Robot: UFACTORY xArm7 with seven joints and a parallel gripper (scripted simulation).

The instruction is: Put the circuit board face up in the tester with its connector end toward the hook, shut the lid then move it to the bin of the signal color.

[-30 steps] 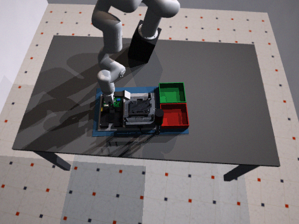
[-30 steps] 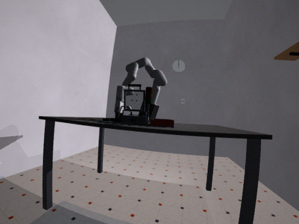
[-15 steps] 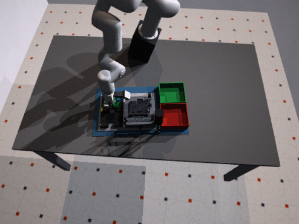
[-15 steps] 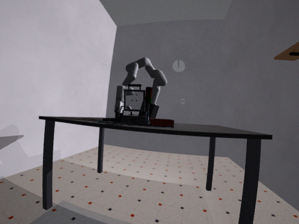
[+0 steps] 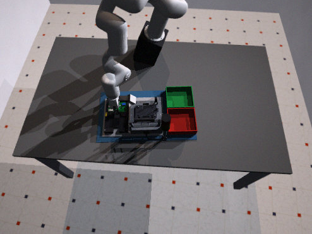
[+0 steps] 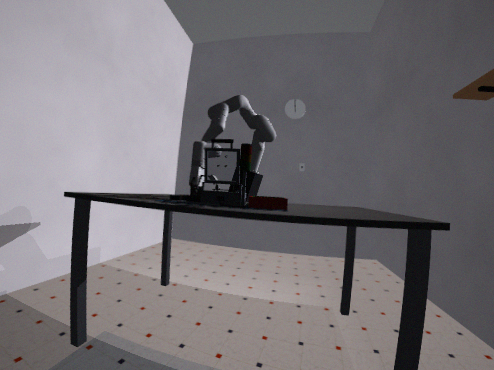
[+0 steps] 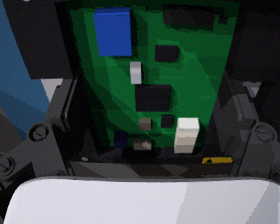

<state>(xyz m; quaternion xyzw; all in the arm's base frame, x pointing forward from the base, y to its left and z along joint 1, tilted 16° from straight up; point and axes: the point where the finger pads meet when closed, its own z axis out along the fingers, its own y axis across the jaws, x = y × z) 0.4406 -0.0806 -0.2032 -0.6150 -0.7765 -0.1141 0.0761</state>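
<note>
Now: the green circuit board right at my hand. The rest, counted from my hand: tester lid 21 cm to the left, 16 cm above, 14 cm ahead; green bin 35 cm to the left, 13 cm behind, 1 cm below; red bin 38 cm to the left, 2 cm ahead, 1 cm below.
</note>
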